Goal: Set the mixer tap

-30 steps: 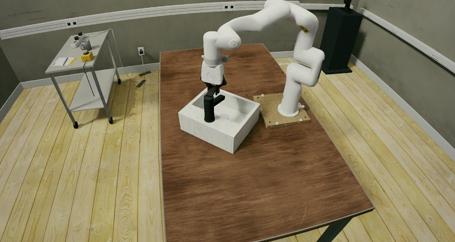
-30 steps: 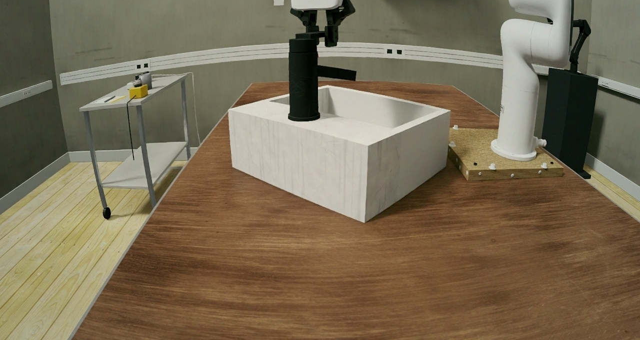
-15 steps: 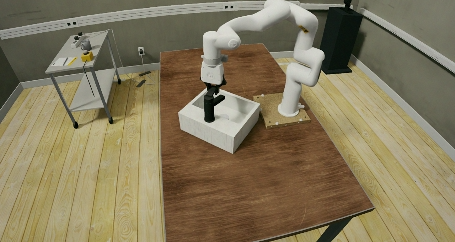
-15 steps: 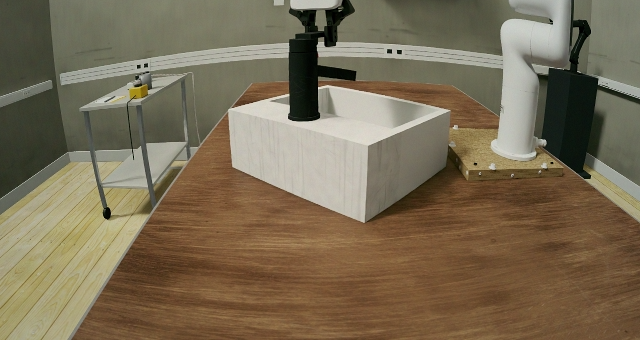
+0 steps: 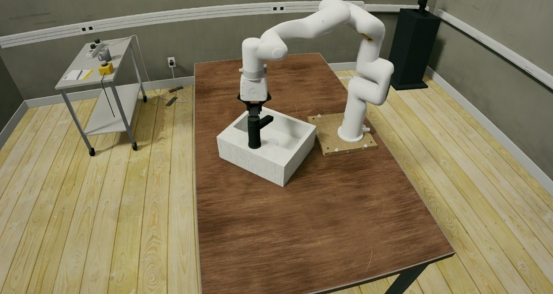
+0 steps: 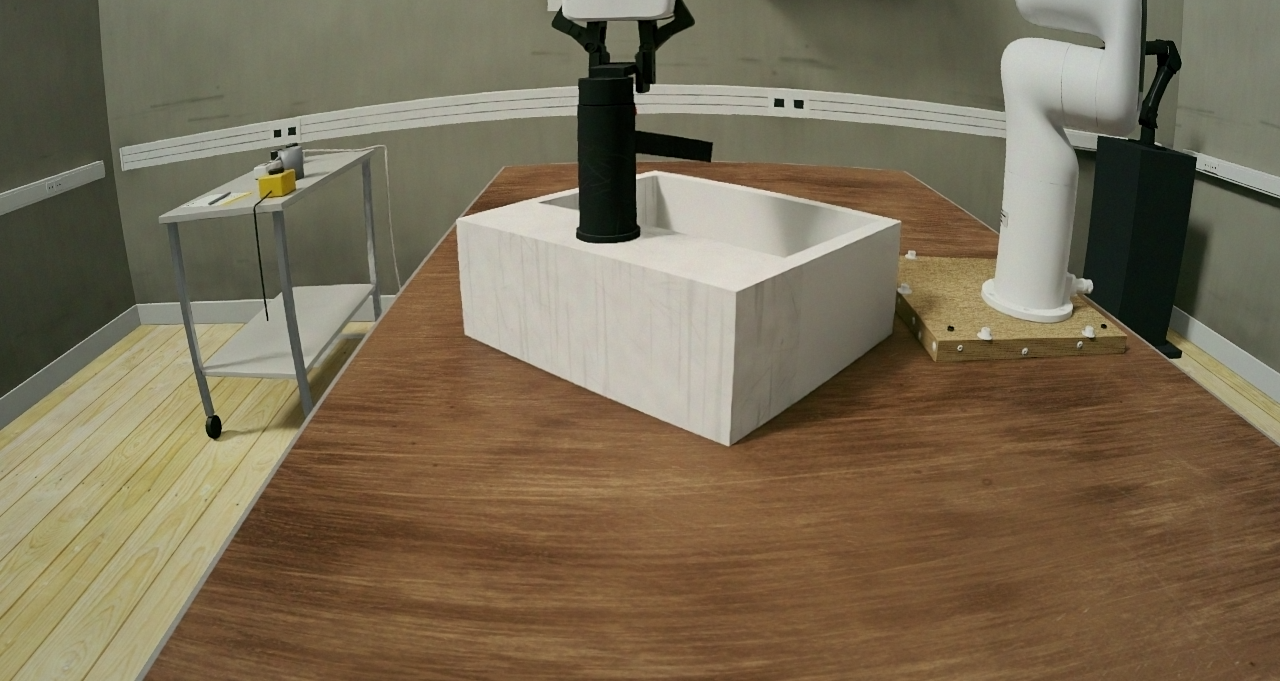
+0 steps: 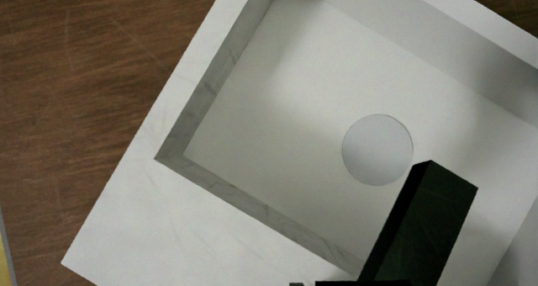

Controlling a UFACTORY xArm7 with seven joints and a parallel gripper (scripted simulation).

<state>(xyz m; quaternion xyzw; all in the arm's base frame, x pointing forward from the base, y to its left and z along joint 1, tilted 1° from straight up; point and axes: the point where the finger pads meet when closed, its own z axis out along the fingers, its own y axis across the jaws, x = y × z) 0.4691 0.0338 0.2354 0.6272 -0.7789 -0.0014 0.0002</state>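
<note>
The black mixer tap lies 4 cm to the left of my hand and 4 cm below it. From my hand the other things lie so: lever: 2 cm to the left; white sink block: 7 cm behind, 3 cm to the right, 23 cm below.
</note>
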